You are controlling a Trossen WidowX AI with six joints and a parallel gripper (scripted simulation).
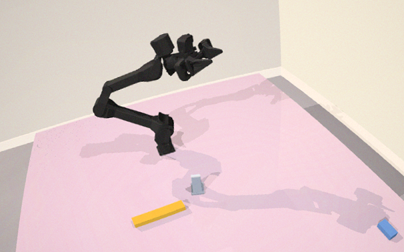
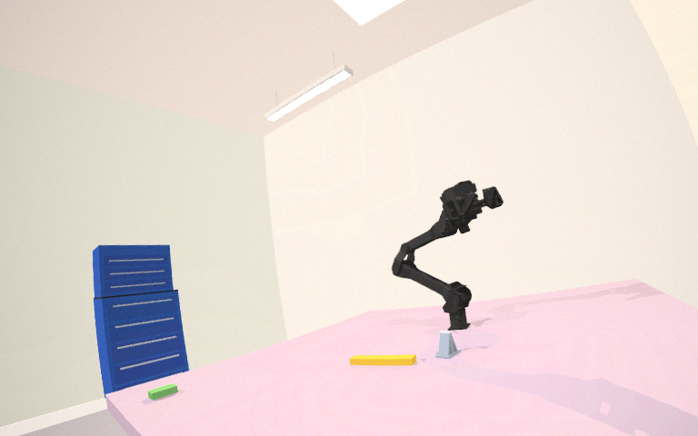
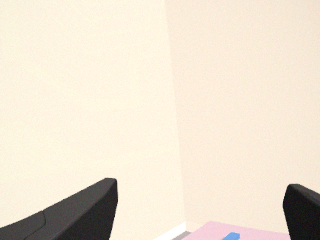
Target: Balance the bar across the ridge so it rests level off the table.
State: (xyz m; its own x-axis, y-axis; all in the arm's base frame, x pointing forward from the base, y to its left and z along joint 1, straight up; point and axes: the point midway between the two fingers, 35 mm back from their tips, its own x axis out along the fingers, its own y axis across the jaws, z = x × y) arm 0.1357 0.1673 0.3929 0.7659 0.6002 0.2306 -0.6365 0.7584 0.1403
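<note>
Right now my gripper tip is 39 cm above the yellow bar, 30 cm to the left of it and 17 cm short of it. From my gripper tip the other things lie so: blue block (58 cm ahead, 39 cm below, 31 cm to the left); then green block (69 cm to the right, 58 cm ahead, 39 cm below).
</note>
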